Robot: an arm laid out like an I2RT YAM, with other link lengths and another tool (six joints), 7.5 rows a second.
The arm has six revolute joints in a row. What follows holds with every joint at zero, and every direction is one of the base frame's. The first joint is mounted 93.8 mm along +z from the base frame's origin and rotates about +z. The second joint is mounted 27.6 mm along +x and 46.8 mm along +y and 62.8 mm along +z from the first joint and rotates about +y. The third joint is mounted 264 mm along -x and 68.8 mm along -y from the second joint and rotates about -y. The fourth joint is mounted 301.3 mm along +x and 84.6 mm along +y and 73.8 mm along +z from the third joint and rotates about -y. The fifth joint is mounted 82.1 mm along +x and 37.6 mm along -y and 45 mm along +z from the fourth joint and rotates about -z. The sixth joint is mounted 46.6 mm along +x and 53.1 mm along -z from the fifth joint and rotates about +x. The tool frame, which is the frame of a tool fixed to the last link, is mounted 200 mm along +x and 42 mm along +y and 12 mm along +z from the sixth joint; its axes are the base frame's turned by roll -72.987, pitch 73.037 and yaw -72.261 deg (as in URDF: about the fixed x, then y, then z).
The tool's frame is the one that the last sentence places.
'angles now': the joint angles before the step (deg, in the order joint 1, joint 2, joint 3, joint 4, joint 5, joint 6). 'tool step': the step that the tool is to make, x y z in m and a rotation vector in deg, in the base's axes. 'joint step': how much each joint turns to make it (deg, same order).
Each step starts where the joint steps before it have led.
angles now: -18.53 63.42 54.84 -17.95 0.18 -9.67
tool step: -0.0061 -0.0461 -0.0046 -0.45 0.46 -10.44
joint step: -0.69 1.27 0.33 0.33 8.96 3.90
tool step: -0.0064 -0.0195 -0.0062 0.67 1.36 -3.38
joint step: -1.47 1.02 0.97 -1.65 1.61 1.06
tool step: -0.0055 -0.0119 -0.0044 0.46 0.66 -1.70
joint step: -1.33 0.23 0.09 -0.70 0.23 0.35
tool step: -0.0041 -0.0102 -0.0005 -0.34 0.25 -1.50
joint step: -0.84 0.04 0.02 -0.07 0.78 -0.03
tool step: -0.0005 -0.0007 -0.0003 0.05 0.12 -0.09
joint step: -0.09 0.04 0.09 -0.18 0.00 0.00
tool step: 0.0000 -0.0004 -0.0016 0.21 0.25 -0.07
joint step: -0.06 0.24 0.16 -0.25 -0.04 0.09
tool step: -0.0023 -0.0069 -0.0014 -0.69 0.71 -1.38
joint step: -0.01 0.46 0.36 -0.26 1.64 -0.10
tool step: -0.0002 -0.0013 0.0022 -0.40 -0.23 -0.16
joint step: -0.02 -0.17 -0.07 0.31 0.26 -0.17
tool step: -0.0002 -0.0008 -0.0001 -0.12 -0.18 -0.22
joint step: 0.02 -0.11 -0.29 0.37 0.23 0.09
